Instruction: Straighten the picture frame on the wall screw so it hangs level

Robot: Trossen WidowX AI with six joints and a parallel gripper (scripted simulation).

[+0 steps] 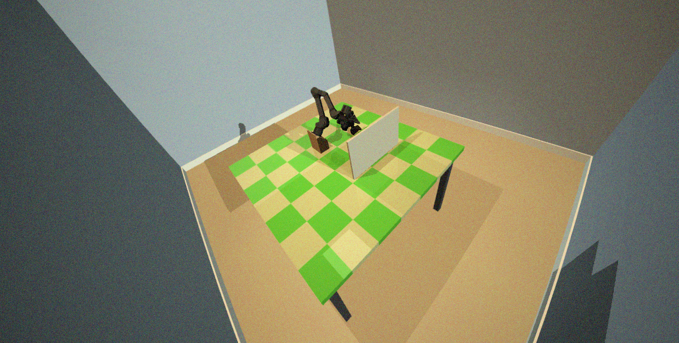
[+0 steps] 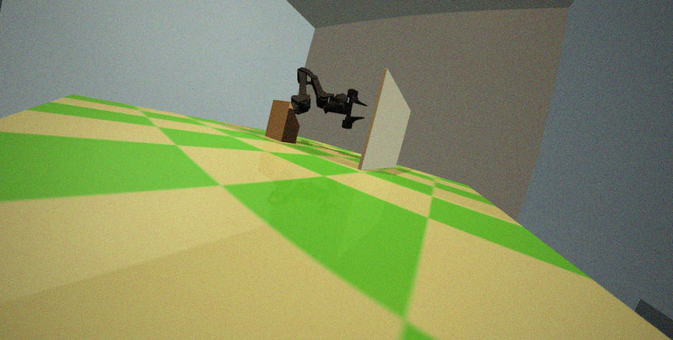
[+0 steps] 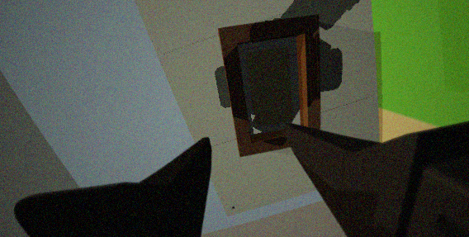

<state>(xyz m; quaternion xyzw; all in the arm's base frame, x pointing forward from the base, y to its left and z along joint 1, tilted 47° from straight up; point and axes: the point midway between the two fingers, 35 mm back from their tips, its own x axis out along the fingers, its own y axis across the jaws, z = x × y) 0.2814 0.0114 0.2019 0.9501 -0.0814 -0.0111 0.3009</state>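
Right now my gripper tip is 13 cm short of the picture frame, 5 cm above it and 1 cm to the left of it. Round my gripper tip: wall panel 14 cm ahead, 7 cm below, 2 cm to the right.
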